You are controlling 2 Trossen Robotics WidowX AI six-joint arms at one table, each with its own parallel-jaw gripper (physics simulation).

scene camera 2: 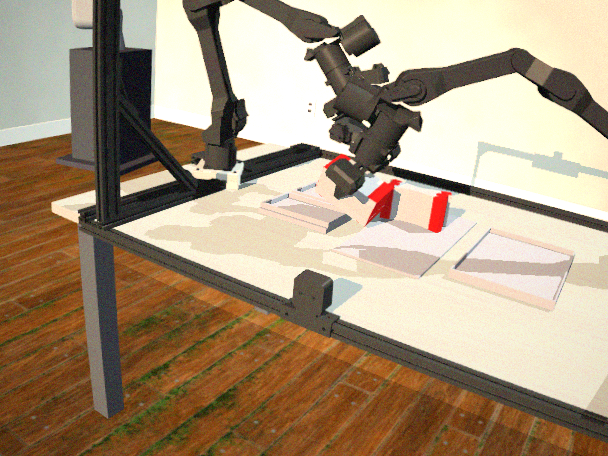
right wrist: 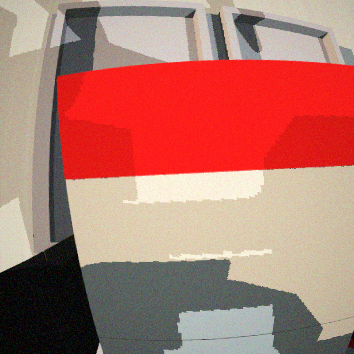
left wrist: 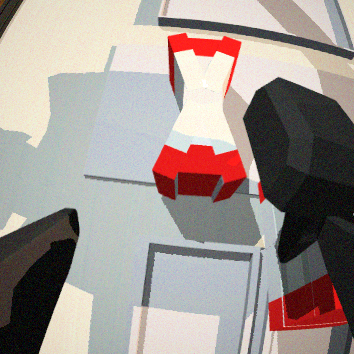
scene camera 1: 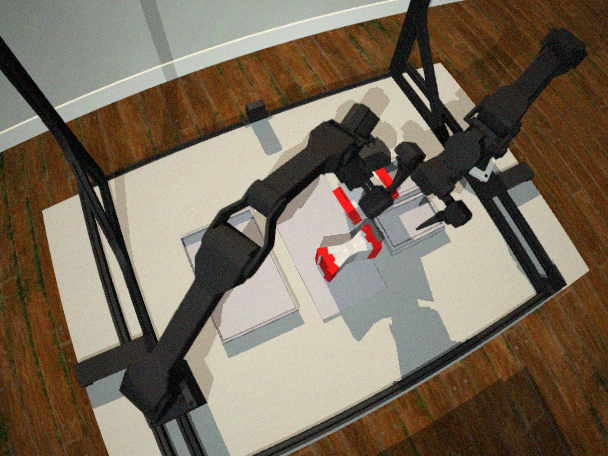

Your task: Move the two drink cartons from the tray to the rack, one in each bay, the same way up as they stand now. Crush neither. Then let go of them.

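Where they show: left gripper, fingertip midpoint: (left wrist: 203, 225) (scene camera 1: 403, 210); right gripper, fingertip midpoint: (right wrist: 218, 222) (left wrist: 320, 260) (scene camera 1: 372, 192); left arm's base, origin of the base link: (scene camera 2: 219, 166); right arm's base, origin of the base link: (scene camera 1: 161, 393).
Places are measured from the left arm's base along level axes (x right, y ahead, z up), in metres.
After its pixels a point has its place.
A white carton with red ends (scene camera 1: 347, 250) @[x 0.160, y 0.425, z 0.036 m] (scene camera 2: 415, 205) @[x 0.174, y 0.414, z 0.007 m] (left wrist: 202, 112) @[x 0.152, y 0.404, z 0.036 m] stands on the flat pale tray (scene camera 1: 320, 300) (scene camera 2: 440, 240) (left wrist: 135, 100). My right gripper (scene camera 1: 365, 192) @[x 0.182, y 0.272, z 0.028 m] (scene camera 2: 357, 197) @[x 0.182, y 0.272, z 0.028 m] is shut on the other red-and-white carton (scene camera 1: 346, 205) @[x 0.213, y 0.344, z 0.047 m] (left wrist: 305, 302) @[x 0.146, y 0.264, z 0.067 m] (right wrist: 200, 125) @[x 0.188, y 0.249, z 0.078 m], near the rack's edge. That carton looks slanted in scene camera 2; its base is partly hidden. The rack (scene camera 1: 420, 240) @[x 0.031, y 0.285, z -0.027 m] (scene camera 2: 295, 221) @[x 0.223, y 0.182, z -0.030 m] (left wrist: 200, 247) @[x 0.114, y 0.320, z -0.016 m] (right wrist: 41, 150) @[x 0.224, y 0.199, z -0.016 m] has two shallow rimmed bays side by side. My left gripper (scene camera 1: 406, 210) @[x 0.106, y 0.326, z 0.120 m] (left wrist: 203, 225) @[x 0.106, y 0.326, z 0.120 m] is open and empty above the rack; the right arm largely hides it in scene camera 2.
A separate shallow rimmed holder (scene camera 1: 261, 326) @[x 0.226, y 0.646, z -0.021 m] (scene camera 2: 505, 290) @[x 0.451, y 0.521, z -0.027 m] lies on the tray's other side from the rack. The right forearm passes over it in scene camera 1. The two grippers are close together. A black box (scene camera 1: 256, 111) @[x 0.538, y 0.223, z 0.008 m] (scene camera 2: 312, 290) @[x 0.561, y 0.212, z 0.005 m] sits on the table's edge rail.
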